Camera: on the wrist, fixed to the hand. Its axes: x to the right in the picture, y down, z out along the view.
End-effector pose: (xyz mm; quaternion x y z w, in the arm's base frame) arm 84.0 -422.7 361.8 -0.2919 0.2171 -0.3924 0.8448
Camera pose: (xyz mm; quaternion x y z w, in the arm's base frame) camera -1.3 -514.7 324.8 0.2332 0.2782 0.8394 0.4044
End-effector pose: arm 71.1 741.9 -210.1 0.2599 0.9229 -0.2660 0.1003
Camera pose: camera 6.5 761.8 -98.1 0.9245 -0.2625 0.0755 0.2660
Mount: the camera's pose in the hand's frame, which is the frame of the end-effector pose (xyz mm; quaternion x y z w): 26.8 -69.2 -107.7 0.0237 -0.0063 0.9997 0.0046
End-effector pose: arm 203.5 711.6 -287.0 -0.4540 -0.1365 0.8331 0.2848
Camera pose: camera 306.2 779.7 -330.8 0.1266 -0.4712 -0.2947 0.8217
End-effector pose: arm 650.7 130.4 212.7 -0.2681 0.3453 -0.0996 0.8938
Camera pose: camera 598.8 18.6 169.0 0.3645 0.2616 0.8866 0.1122
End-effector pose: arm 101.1 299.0 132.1 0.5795 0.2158 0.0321 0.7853
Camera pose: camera 71.0 381.0 34.7 -0.2372 0.5825 -0.7764 0.0408
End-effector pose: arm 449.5 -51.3 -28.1 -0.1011 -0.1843 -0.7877 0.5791
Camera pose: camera 381.3 -100.5 -128.3 -0.1759 0.0779 0.5803 0.7913
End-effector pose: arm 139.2 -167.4 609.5 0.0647 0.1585 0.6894 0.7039
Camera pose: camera 171.3 -157.4 483.1 -0.1798 0.0520 -0.7027 0.6865
